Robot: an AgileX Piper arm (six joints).
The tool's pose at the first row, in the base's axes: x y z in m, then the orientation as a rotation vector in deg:
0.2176 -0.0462 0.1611 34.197 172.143 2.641
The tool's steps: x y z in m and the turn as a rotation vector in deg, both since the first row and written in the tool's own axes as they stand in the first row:
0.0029 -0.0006 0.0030 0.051 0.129 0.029
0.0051 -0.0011 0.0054 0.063 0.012 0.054
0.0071 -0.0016 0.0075 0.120 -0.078 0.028
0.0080 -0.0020 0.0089 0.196 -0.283 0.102
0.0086 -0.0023 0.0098 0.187 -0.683 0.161
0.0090 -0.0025 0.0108 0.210 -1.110 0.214
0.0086 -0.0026 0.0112 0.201 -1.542 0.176
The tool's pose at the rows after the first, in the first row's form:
0.2149 -0.0456 0.1579 34.266 172.269 2.607
0.2129 -0.0452 0.1553 34.286 172.152 2.554
0.2111 -0.0449 0.1531 34.238 172.084 2.438
0.2102 -0.0449 0.1516 34.325 171.880 2.265
0.2096 -0.0449 0.1506 34.349 171.476 2.159
0.2092 -0.0449 0.1496 34.363 171.053 1.996
0.2096 -0.0452 0.1492 34.237 170.646 1.874

